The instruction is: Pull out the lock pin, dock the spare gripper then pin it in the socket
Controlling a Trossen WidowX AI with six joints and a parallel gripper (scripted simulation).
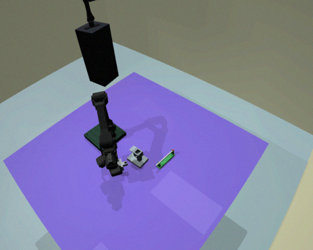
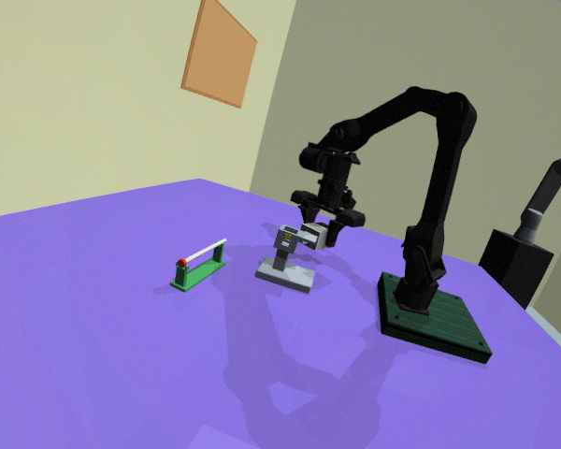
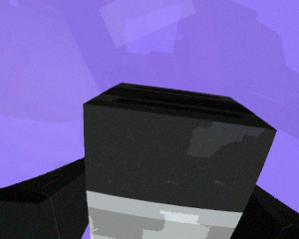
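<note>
My gripper tip is 10 mm to the right of the spare gripper, 10 mm below it and 10 mm short of it. Round my gripper tip: grey mount 140 mm to the left, 60 mm ahead; then green cradle 220 mm to the left, 210 mm ahead, 20 mm below.
</note>
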